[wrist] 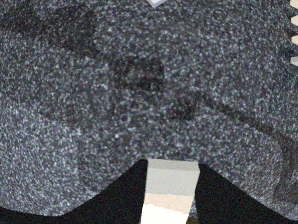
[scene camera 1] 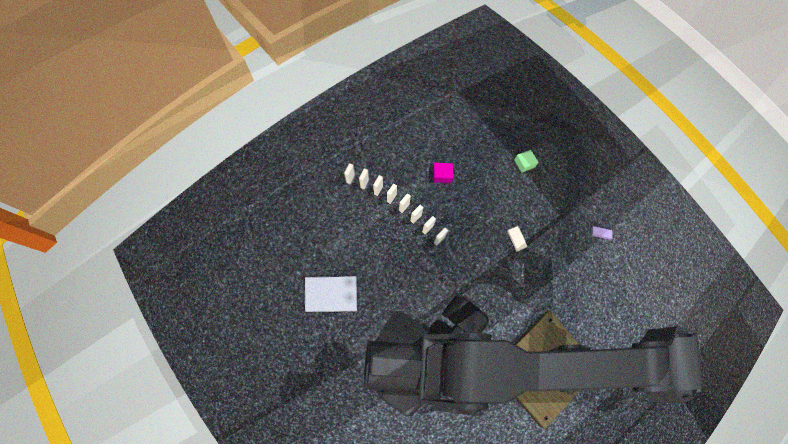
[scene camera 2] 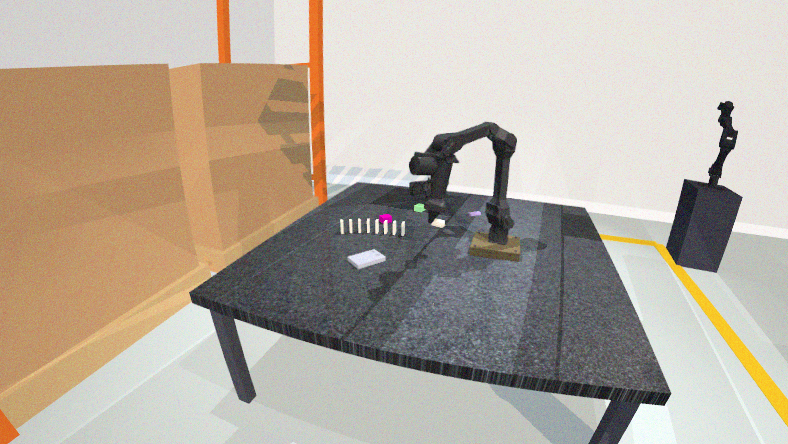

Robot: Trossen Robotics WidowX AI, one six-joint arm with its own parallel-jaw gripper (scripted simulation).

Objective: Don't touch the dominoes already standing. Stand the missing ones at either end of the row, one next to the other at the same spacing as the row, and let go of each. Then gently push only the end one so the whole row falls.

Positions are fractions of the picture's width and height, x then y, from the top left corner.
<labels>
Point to a flat card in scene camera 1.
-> At 0.42, 0.66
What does the gripper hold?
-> A cream domino.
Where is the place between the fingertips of the gripper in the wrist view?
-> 0.58, 0.76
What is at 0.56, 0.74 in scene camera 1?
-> The gripper.
</labels>
